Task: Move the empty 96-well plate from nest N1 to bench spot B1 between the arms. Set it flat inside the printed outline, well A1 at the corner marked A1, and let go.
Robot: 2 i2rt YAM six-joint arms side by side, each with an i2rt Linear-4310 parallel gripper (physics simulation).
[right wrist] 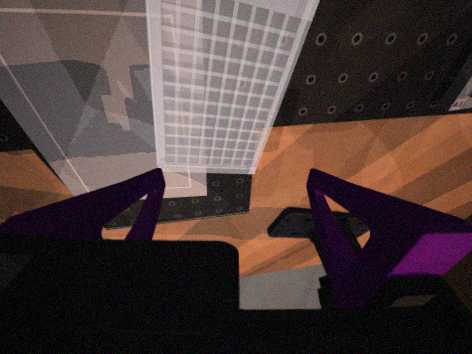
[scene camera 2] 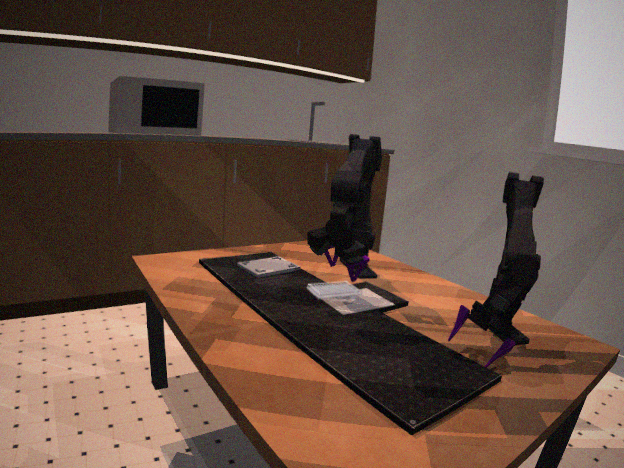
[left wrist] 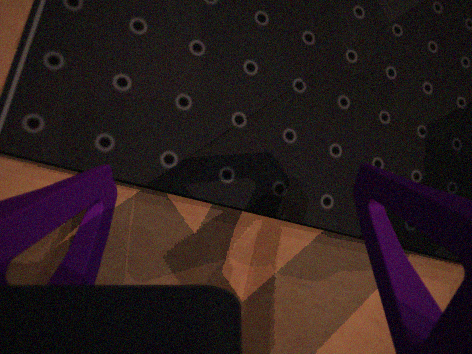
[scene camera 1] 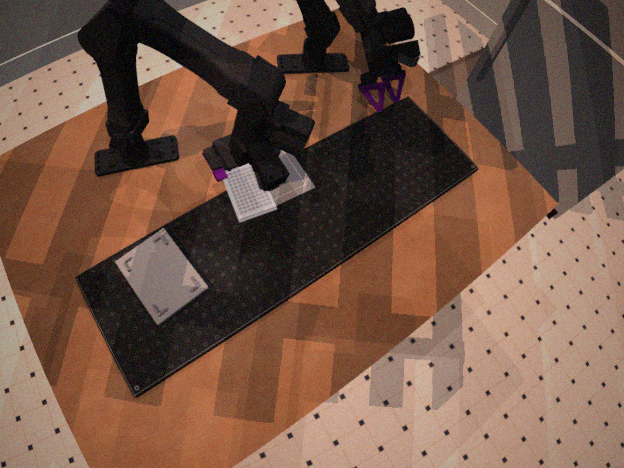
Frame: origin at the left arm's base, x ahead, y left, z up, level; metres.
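Where they show: left gripper, fingertip midpoint: (scene camera 2: 466, 354) (left wrist: 235, 177) (scene camera 1: 388, 107); right gripper, fingertip midpoint: (right wrist: 235, 176) (scene camera 2: 342, 273) (scene camera 1: 236, 170); left arm's base, link origin: (scene camera 1: 312, 64); right arm's base, link origin: (scene camera 2: 357, 268) (scene camera 1: 136, 156).
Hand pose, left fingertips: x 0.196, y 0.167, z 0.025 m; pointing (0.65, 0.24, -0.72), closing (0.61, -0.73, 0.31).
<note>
Things, the pixels of their top centre, and the offset from my left fingertips. "spot": a spot on its surface instead. Level surfaces: height alone.
- pale 96-well plate, top centre: (right wrist: 220, 105) (scene camera 1: 248, 188) (scene camera 2: 333, 286) dx +0.215, dy -0.376, dz +0.005 m
- translucent printed sheet, top centre: (right wrist: 117, 128) (scene camera 1: 272, 170) (scene camera 2: 355, 300) dx +0.164, dy -0.318, dz -0.010 m
- grey nest, top centre: (scene camera 1: 159, 273) (scene camera 2: 268, 262) dx +0.387, dy -0.567, dz +0.006 m
- long black perforated board, surface height: dz -0.012 m
- wooden table, surface height: dz -0.025 m
- smaller black piece, surface spot: (right wrist: 200, 206) spot: dx +0.086, dy -0.410, dz -0.012 m
The pale 96-well plate (scene camera 1: 246, 196) (scene camera 2: 330, 289) (right wrist: 220, 90) lies partly over the translucent printed sheet (scene camera 1: 296, 188) (scene camera 2: 360, 303) (right wrist: 95, 90) and partly past its left edge in scene camera 1. Its wells look empty; well A1 cannot be made out. The grey nest (scene camera 1: 161, 277) (scene camera 2: 268, 265) with corner brackets holds no plate. My right gripper (scene camera 2: 343, 272) (right wrist: 235, 176) is open above the plate's near end, holding nothing; its arm partly hides plate and sheet in scene camera 1. My left gripper (scene camera 1: 389, 104) (scene camera 2: 468, 352) (left wrist: 235, 177) is open and empty over the black board's edge, away from the plate.
The long black perforated board (scene camera 1: 327, 241) (scene camera 2: 352, 352) (left wrist: 150, 60) (right wrist: 390, 55) carries nest, plate and sheet on the wooden table (scene camera 1: 282, 382) (scene camera 2: 236, 367). A smaller black piece (scene camera 2: 388, 293) (right wrist: 200, 206) juts out beside the sheet. The right arm reaches over the board.
</note>
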